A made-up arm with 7 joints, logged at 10 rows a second.
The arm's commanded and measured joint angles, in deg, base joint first. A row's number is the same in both.
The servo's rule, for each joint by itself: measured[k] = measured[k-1] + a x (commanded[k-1-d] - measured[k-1]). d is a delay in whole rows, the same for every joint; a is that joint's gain. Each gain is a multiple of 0.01, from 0.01 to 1. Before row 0 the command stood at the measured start. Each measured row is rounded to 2 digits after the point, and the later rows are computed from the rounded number. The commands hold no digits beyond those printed.
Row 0, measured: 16.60 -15.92 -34.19 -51.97 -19.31 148.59 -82.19
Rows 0 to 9, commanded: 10.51 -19.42 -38.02 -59.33 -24.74 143.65 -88.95; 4.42 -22.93 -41.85 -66.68 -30.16 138.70 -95.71; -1.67 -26.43 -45.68 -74.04 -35.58 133.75 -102.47; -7.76 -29.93 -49.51 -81.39 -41.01 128.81 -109.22; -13.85 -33.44 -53.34 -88.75 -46.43 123.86 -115.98; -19.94 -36.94 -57.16 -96.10 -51.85 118.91 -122.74; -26.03 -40.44 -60.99 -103.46 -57.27 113.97 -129.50; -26.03 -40.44 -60.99 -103.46 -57.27 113.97 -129.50; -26.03 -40.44 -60.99 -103.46 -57.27 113.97 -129.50; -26.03 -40.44 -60.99 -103.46 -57.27 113.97 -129.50
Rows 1 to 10, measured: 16.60 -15.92 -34.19 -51.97 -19.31 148.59 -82.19; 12.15 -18.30 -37.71 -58.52 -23.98 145.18 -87.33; 6.51 -21.45 -41.52 -65.78 -29.29 140.71 -93.70; 0.54 -24.84 -45.35 -73.13 -34.70 135.91 -100.37; -5.52 -28.30 -49.18 -80.48 -40.13 131.01 -107.10; -11.60 -31.80 -53.01 -87.84 -45.55 126.08 -113.85; -17.69 -35.30 -56.83 -95.19 -50.97 121.13 -120.61; -23.78 -38.80 -60.66 -102.55 -56.39 116.19 -127.37; -25.42 -39.92 -60.96 -103.36 -57.15 114.66 -128.99; -25.87 -40.27 -60.99 -103.45 -57.25 114.18 -129.38
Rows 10 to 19, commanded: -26.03 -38.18 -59.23 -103.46 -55.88 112.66 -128.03; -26.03 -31.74 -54.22 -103.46 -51.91 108.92 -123.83; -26.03 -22.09 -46.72 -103.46 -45.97 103.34 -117.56; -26.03 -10.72 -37.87 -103.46 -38.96 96.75 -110.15; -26.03 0.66 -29.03 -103.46 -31.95 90.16 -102.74; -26.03 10.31 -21.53 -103.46 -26.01 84.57 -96.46; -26.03 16.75 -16.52 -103.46 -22.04 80.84 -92.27; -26.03 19.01 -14.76 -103.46 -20.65 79.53 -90.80; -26.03 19.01 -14.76 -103.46 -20.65 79.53 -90.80; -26.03 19.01 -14.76 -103.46 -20.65 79.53 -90.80
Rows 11 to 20, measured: -25.99 -40.39 -60.99 -103.46 -57.27 114.04 -129.47; -26.02 -38.89 -59.37 -103.46 -56.07 113.09 -128.38; -26.03 -34.03 -54.63 -103.46 -52.49 110.21 -124.92; -26.03 -25.91 -47.35 -103.46 -46.88 105.47 -119.33; -26.03 -15.58 -38.63 -103.46 -40.07 99.45 -112.35; -26.03 -4.54 -29.80 -103.46 -33.09 93.04 -105.05; -26.03 5.56 -22.19 -103.46 -27.00 87.20 -98.52; -26.03 13.17 -16.97 -103.46 -22.73 82.81 -93.77; -26.03 17.14 -14.94 -103.46 -20.94 80.55 -91.51; -26.03 18.41 -14.77 -103.46 -20.69 79.85 -90.97
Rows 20 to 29, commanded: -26.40 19.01 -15.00 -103.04 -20.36 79.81 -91.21; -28.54 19.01 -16.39 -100.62 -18.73 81.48 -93.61; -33.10 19.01 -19.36 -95.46 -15.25 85.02 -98.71; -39.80 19.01 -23.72 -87.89 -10.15 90.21 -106.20; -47.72 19.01 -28.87 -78.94 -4.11 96.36 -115.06; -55.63 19.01 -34.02 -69.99 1.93 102.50 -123.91; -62.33 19.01 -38.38 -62.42 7.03 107.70 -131.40; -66.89 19.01 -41.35 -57.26 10.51 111.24 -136.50; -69.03 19.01 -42.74 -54.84 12.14 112.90 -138.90; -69.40 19.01 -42.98 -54.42 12.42 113.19 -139.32
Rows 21 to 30, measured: -26.03 18.82 -14.76 -103.46 -20.66 79.63 -90.84; -26.30 18.95 -14.98 -103.09 -20.40 79.75 -91.12; -27.94 18.99 -16.28 -100.89 -18.96 80.94 -93.01; -31.71 19.00 -19.11 -96.06 -15.77 83.76 -97.34; -37.62 19.01 -23.35 -88.79 -10.94 88.21 -104.07; -44.99 19.01 -28.43 -80.02 -5.07 93.83 -112.42; -52.76 19.01 -33.57 -71.09 0.95 99.81 -121.15; -59.75 19.01 -38.00 -63.37 6.18 105.25 -128.94; -64.96 19.01 -41.08 -57.93 9.90 109.38 -134.69; -67.93 19.01 -42.61 -55.18 11.83 111.81 -137.89
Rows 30 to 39, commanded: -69.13 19.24 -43.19 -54.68 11.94 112.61 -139.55; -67.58 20.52 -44.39 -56.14 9.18 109.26 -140.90; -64.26 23.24 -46.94 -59.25 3.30 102.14 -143.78; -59.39 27.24 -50.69 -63.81 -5.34 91.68 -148.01; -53.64 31.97 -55.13 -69.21 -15.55 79.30 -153.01; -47.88 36.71 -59.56 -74.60 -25.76 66.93 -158.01; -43.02 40.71 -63.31 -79.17 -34.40 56.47 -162.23; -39.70 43.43 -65.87 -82.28 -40.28 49.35 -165.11; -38.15 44.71 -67.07 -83.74 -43.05 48.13 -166.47; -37.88 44.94 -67.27 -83.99 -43.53 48.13 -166.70
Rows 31 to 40, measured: -69.00 19.01 -42.95 -54.50 12.34 112.76 -138.98; -69.09 19.17 -43.17 -54.66 12.00 112.66 -139.41; -67.99 20.09 -44.29 -55.98 9.57 110.31 -140.54; -65.27 22.23 -46.73 -58.89 4.18 104.67 -143.00; -60.98 25.64 -50.37 -63.27 -4.01 95.71 -146.81; -55.62 29.94 -54.75 -68.56 -13.93 84.39 -151.52; -49.97 34.54 -59.18 -73.94 -24.10 72.34 -156.45; -44.90 38.74 -62.98 -78.59 -32.96 61.39 -160.84; -41.10 41.93 -65.64 -81.87 -39.26 53.08 -164.09; -38.95 43.82 -66.96 -83.53 -42.52 49.66 -165.90
